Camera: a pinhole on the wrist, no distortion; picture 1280 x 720 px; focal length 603.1 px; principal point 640.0 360.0 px. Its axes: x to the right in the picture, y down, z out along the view. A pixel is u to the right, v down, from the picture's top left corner.
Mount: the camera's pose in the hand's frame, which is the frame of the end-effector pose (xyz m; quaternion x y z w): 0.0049 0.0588 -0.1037 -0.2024 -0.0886 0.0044 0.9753
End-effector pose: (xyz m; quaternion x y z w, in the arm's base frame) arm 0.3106 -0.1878 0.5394 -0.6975 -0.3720 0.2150 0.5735
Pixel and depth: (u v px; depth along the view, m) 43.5 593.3 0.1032
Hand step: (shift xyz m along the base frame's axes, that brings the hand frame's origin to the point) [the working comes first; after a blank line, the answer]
In the camera's frame: -0.1021 0.0399 0.1032

-0.0033 -0.1228 -0.1296
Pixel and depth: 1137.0 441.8 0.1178
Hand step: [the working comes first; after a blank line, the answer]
In the camera's frame: 0.0971 0.0160 0.1178

0.0751 0.0616 -0.1123
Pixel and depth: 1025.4 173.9 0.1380
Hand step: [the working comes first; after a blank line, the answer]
In the camera's frame: 0.0882 -0.0426 0.1380

0.0248 0.0795 -0.0796
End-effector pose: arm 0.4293 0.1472 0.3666 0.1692 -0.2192 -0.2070 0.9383
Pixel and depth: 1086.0 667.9 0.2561
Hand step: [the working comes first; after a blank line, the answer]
In the camera's frame: 0.1894 0.1307 0.2561

0.1614 0.1530 0.2604
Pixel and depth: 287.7 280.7 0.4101
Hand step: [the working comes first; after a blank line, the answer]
In the camera's frame: -0.2396 -0.0539 0.4101

-0.3171 0.2220 0.1706
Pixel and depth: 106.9 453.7 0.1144
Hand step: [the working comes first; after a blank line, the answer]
In the camera's frame: -0.1011 0.0178 0.1144

-0.0451 0.1576 -0.0127
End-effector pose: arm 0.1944 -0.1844 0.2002 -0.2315 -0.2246 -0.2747 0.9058
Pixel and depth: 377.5 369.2 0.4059
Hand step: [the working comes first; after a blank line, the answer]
In the camera's frame: -0.1767 0.0062 0.4059

-0.1133 0.3798 -0.0100
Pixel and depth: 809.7 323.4 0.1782
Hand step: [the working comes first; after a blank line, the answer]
In the camera's frame: 0.0501 -0.0108 0.1782

0.0705 0.1190 0.0317
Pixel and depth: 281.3 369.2 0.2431
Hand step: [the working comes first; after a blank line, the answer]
In the camera's frame: -0.1446 0.0037 0.2431

-0.0683 0.2318 -0.0700
